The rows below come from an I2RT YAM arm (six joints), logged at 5 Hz.
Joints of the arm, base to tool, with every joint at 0 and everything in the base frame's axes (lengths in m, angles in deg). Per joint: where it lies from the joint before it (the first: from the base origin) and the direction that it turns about. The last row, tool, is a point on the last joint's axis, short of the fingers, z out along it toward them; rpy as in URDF.
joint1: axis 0 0 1 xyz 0 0 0.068
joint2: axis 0 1 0 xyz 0.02 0.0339 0.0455
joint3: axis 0 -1 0 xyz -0.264 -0.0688 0
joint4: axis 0 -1 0 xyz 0.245 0.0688 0.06
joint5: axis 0 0 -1 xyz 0.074 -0.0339 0.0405
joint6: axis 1 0 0 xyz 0.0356 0 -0.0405
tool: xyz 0 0 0 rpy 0 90 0
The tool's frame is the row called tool.
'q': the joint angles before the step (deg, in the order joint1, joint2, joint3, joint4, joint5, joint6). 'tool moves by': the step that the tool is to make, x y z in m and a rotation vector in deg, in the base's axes. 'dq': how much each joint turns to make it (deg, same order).
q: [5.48 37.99 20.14 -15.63 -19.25 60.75]
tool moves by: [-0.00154 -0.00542 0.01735 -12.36 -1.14 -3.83]
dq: [0.42 -0.60 4.77 -7.42 10.55 -8.05]
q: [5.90 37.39 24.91 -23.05 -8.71 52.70]
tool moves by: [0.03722 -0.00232 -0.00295 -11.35 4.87 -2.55]
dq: [-0.25 14.44 5.29 2.61 8.57 -6.99]
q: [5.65 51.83 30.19 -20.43 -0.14 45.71]
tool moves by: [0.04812 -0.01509 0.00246 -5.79 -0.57 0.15]
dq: [-4.78 13.51 6.50 7.25 0.22 -7.62]
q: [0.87 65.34 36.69 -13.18 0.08 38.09]
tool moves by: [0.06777 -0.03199 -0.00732 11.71 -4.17 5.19]
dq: [-8.30 17.72 9.10 12.23 -17.99 0.50]
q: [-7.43 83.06 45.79 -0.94 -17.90 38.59]
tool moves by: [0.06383 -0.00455 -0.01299 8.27 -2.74 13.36]
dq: [-0.84 16.05 12.21 4.47 -16.47 -2.18]
